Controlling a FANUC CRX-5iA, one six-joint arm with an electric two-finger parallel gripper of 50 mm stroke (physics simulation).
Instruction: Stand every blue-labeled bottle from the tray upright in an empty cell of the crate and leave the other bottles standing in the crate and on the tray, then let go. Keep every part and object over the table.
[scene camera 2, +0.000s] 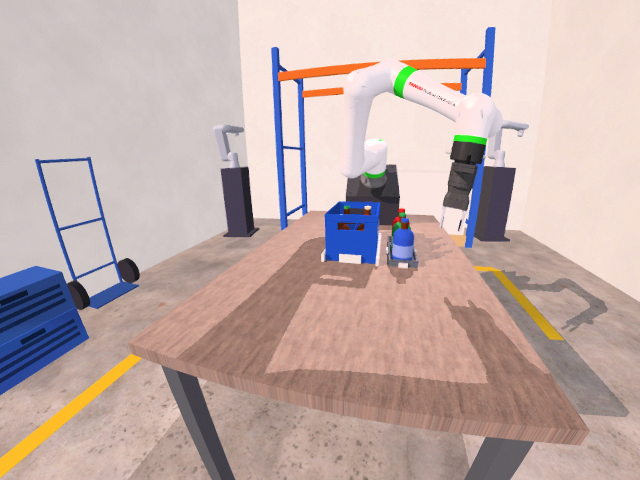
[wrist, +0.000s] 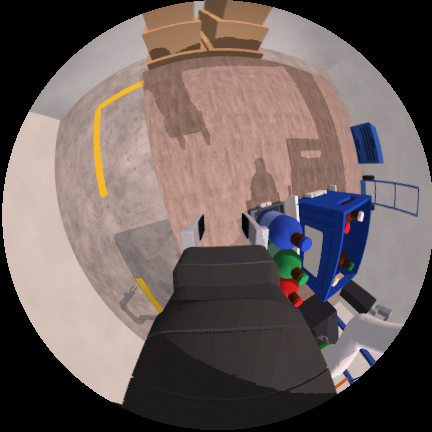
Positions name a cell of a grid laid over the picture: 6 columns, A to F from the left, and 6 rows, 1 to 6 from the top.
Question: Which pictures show my gripper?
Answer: Scene camera 2 and the wrist view: all of them.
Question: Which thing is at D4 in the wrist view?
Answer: My gripper.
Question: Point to a green bottle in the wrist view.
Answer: E4
